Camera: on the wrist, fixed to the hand. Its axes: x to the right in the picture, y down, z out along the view.
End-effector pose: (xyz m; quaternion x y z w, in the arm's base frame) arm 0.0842 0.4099 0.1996 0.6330 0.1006 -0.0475 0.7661
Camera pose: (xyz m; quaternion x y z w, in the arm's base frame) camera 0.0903 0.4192 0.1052 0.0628 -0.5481 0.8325 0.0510
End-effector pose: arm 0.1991 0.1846 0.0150 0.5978 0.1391 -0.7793 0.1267
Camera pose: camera 0.1832 0.2745 -0.0114 0.2051 -0.5501 0.2068 0.7826
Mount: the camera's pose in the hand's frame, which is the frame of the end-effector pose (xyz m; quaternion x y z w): 0.0267 -0.0876 -0.0254 0.0419 -0.1049 -0.9935 0.0159
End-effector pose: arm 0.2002 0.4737 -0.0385 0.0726 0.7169 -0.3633 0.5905
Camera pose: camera 0.1255 0.4169 -0.0234 0.7245 -0.0064 0.6301 0.2794
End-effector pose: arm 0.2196 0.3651 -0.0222 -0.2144 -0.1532 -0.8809 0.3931
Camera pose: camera 0.1306 0.3936 -0.0396 -0.0729 0.2936 0.3756 0.8760
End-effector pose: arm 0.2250 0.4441 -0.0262 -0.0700 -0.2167 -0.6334 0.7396
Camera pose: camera 0.1489 0.3938 -0.0530 -0.1787 0.1771 0.7284 0.6373
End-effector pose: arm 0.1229 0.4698 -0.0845 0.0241 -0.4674 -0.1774 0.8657
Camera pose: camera 0.1321 0.3759 -0.0956 -0.4824 0.0817 0.8458 0.2125
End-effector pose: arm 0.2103 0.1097 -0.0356 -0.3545 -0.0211 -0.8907 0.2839
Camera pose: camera 0.1333 0.1639 -0.0231 0.0662 0.4196 0.2581 0.8677
